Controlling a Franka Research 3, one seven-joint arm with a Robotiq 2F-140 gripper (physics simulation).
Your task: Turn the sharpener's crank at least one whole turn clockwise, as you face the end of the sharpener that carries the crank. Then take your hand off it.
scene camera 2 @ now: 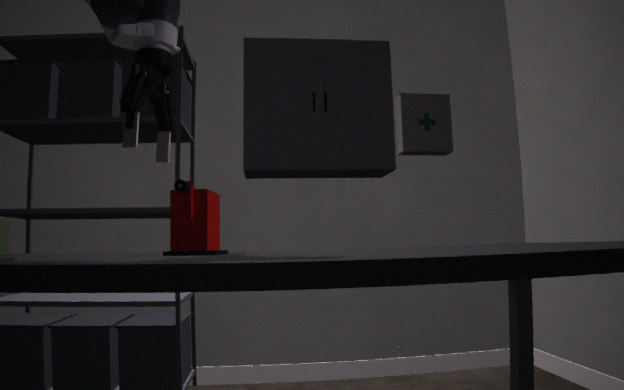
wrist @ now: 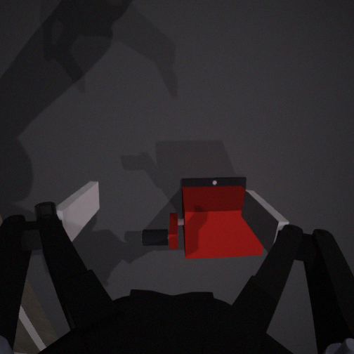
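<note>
The red sharpener (scene camera 2: 188, 230) (wrist: 217, 242) stands upright on its thin black base (scene camera 2: 195, 253) (wrist: 200, 182). Its red crank arm (scene camera 2: 192, 205) (wrist: 173, 239) points up, with the black knob (scene camera 2: 181, 186) (wrist: 155, 237) at its upper end, level with the body's top. In the wrist view the knob sticks out to the left of the body. My gripper (scene camera 2: 146, 153) (wrist: 171, 199) is open and empty, pointing down. In the scene view its fingertips hang above and to the left of the knob. In the wrist view the knob and crank show between the fingers, which touch nothing.
The sharpener stands on the dark table (scene camera 2: 350, 275) (wrist: 285, 90). A light green object (scene camera 2: 3, 236) shows at the scene view's left edge. Behind are a shelf rack (scene camera 2: 178, 165) with bins, a grey wall cabinet (scene camera 2: 300, 130) and a box with a green cross (scene camera 2: 435, 142).
</note>
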